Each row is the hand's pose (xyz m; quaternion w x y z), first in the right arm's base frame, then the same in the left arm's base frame.
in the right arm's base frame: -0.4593 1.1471 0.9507 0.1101 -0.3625 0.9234 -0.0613
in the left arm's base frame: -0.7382 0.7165 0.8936 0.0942 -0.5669 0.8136 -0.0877
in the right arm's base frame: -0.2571 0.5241 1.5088 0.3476 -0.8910 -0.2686 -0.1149
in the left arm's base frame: -0.2927 0.3149 1.5106 0.3124 -0.8275 -0.4663 -0.0128
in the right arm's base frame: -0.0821 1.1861 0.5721 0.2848 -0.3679 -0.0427 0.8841
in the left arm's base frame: -0.4102 0.8712 0.4992 0.0567 -0.3603 -0.0701 0.9285
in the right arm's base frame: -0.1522 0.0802 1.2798 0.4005 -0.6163 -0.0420 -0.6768
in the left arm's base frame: -0.0004 -0.0623 1.3295 0.5052 -0.6175 -0.2173 -0.5624
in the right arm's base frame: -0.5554 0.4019 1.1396 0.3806 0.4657 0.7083 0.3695
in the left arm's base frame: -0.5014 0.0322 1.1690 0.3109 0.2732 0.8176 0.4003
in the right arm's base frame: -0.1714 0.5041 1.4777 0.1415 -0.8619 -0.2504 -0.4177
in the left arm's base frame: -0.2064 0.3308 1.4788 0.1817 -0.7927 -0.4612 -0.3548
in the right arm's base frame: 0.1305 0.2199 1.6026 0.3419 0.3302 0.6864 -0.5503
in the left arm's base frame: 0.1874 0.2238 1.6236 0.4720 0.1436 0.7110 -0.5010
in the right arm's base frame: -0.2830 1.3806 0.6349 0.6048 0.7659 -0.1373 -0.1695
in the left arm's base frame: -0.6769 0.9645 0.5471 0.6726 0.7389 0.0318 -0.0250
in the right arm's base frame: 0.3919 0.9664 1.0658 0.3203 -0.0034 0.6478 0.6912
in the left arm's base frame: 0.1042 0.9404 0.9965 0.1524 -0.1641 0.6721 0.7058
